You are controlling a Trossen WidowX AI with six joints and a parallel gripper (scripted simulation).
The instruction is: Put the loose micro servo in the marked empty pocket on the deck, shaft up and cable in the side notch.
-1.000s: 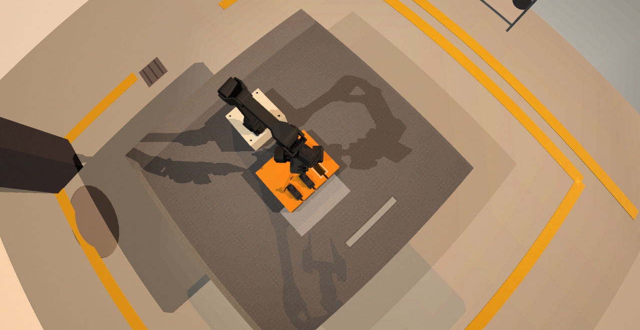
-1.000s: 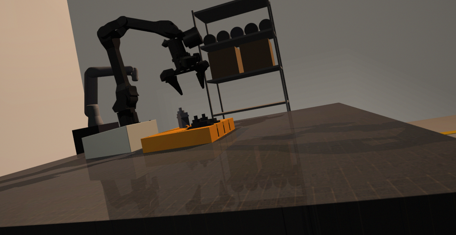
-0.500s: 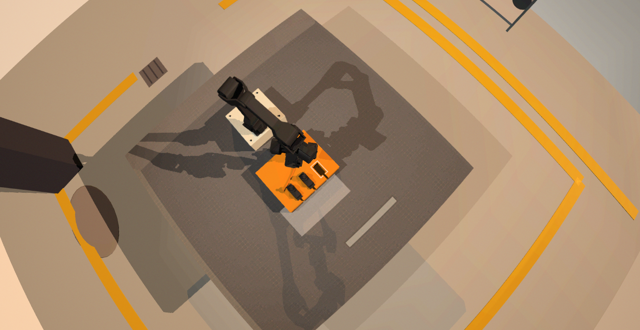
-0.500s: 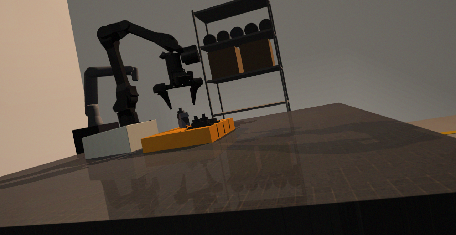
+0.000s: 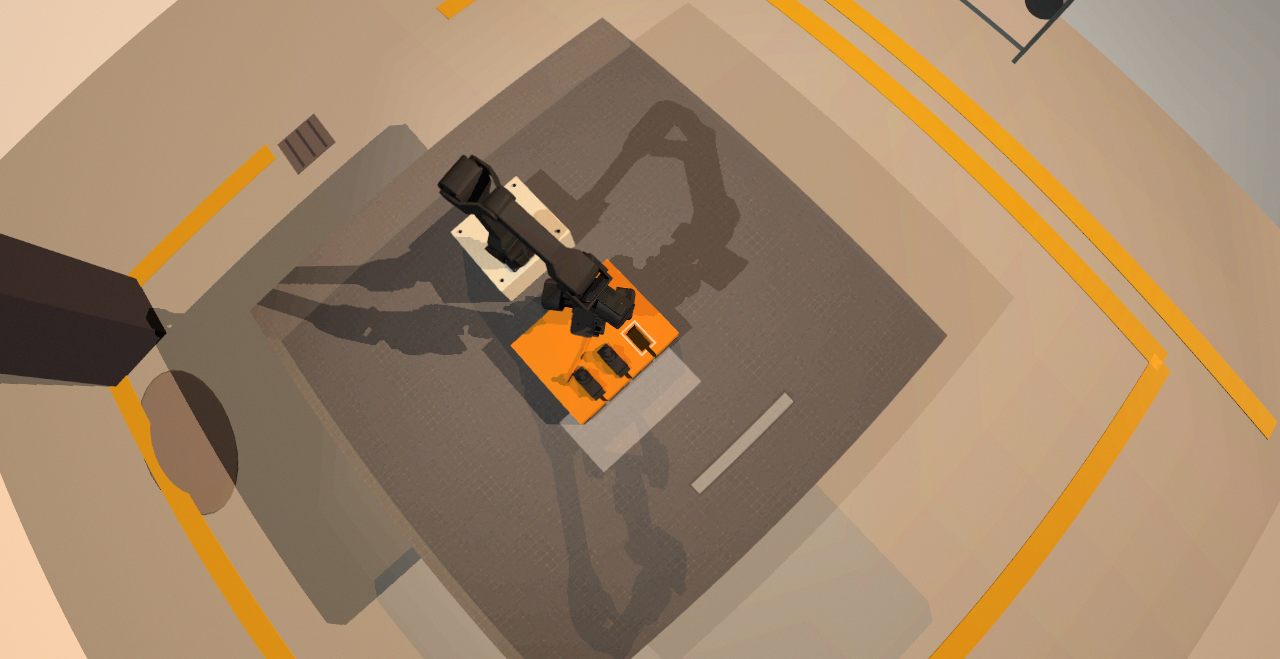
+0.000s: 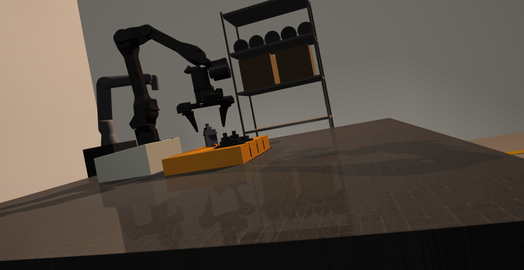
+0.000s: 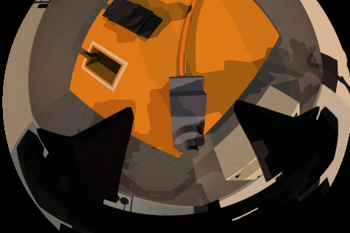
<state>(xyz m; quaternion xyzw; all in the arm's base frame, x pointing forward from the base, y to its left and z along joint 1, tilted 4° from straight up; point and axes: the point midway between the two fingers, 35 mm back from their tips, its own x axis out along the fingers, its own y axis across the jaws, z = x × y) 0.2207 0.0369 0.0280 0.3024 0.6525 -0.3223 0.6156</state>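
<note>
Right now my gripper tip is 80 mm above the orange deck and 40 mm to the left of it.
</note>
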